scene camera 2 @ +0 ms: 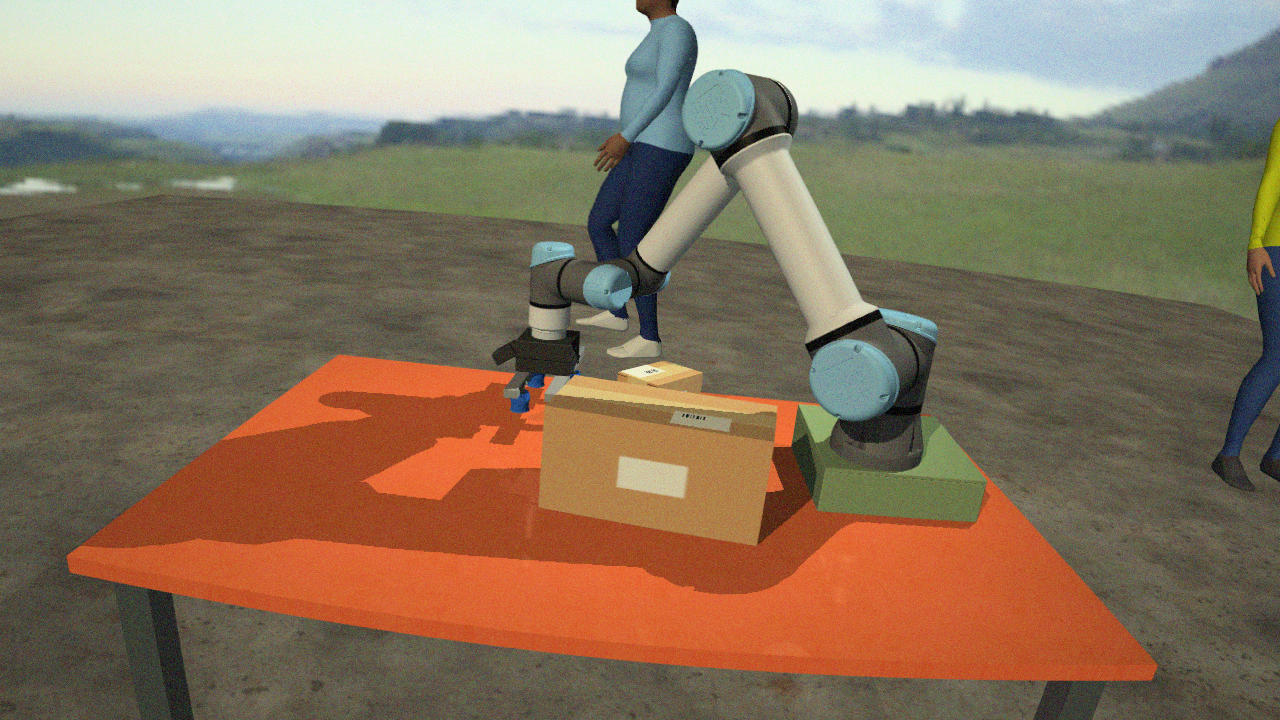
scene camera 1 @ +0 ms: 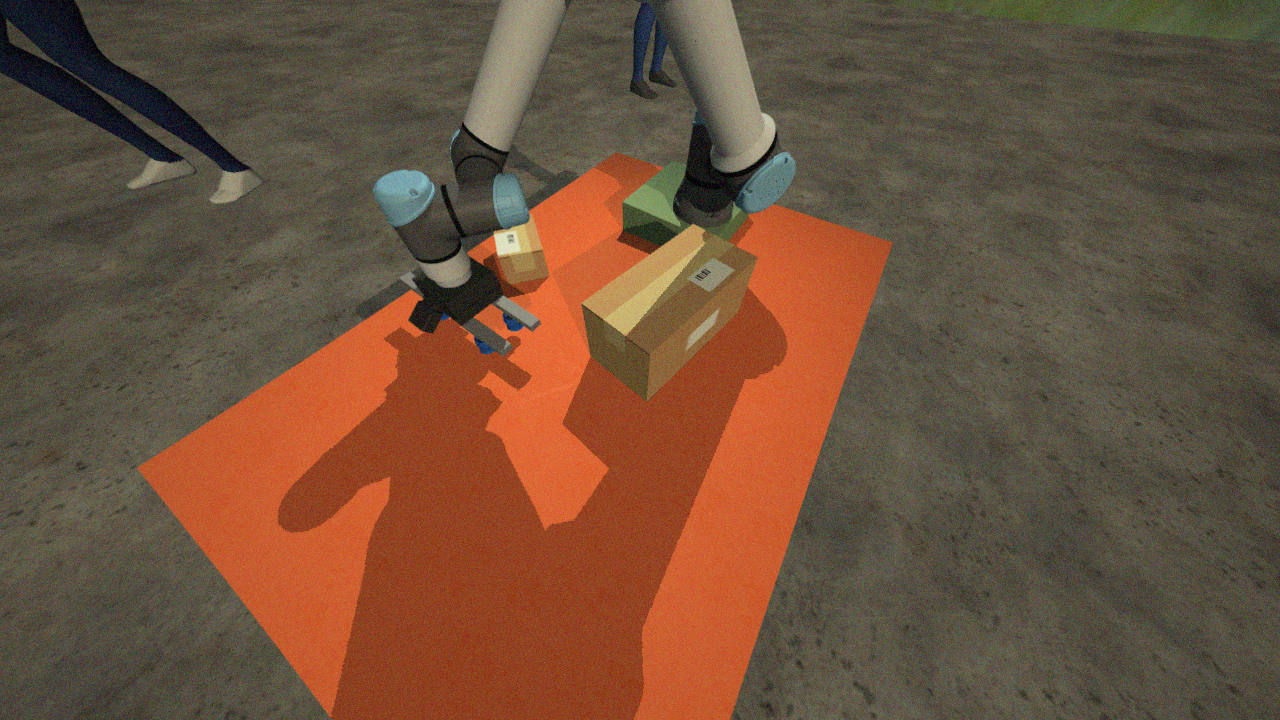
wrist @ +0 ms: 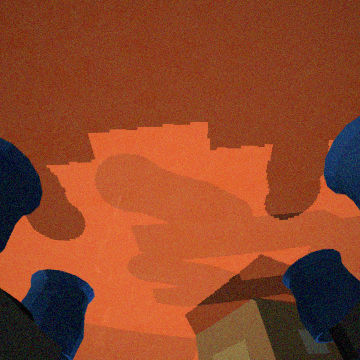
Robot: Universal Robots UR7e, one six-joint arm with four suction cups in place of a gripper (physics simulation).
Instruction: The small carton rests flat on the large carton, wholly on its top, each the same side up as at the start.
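Frame: origin at the arm's base, x left, y back, z up, level; centimetres.
Seen in the pictures: hand, tool point: [scene camera 1: 479, 319] [wrist: 187, 239]; arm's base, link origin: [scene camera 2: 875, 450] [scene camera 1: 702, 209].
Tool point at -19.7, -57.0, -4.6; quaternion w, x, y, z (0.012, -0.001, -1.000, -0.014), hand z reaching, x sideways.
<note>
Pixels of each thing's top centre, then the offset from my tool point to it, as dx, dy, dz. Level surfaces: height alone.
- small carton, top centre: [scene camera 2: 661, 372] [scene camera 1: 516, 234] -9.5, +20.5, +4.9
- large carton, top centre: [scene camera 2: 666, 405] [scene camera 1: 675, 278] +32.5, +22.7, +12.4
- orange table, surface height: dz -3.1
The small carton [scene camera 1: 520, 259] [scene camera 2: 678, 379] stands on the table, label up, behind the large carton in scene camera 2. Part of the small carton [wrist: 227, 337] shows at the lower edge of the wrist view. The large carton [scene camera 1: 617, 335] [scene camera 2: 581, 456] stands on the table with a barcode label on its top, which carries no carton. My gripper [scene camera 1: 483, 325] [scene camera 2: 542, 392] is open: its blue suction cups hold nothing. It hangs level, low above the table beside the small carton, toward the table's far end from the arm base. In scene camera 2 the large carton partly hides the small one.
The orange table [scene camera 1: 760, 573] [scene camera 2: 358, 582] carries both cartons. The arm stands on a green block [scene camera 1: 646, 214] [scene camera 2: 895, 492] at one end of the table. Arm shadows cross the table. People stand on the ground beyond the table.
</note>
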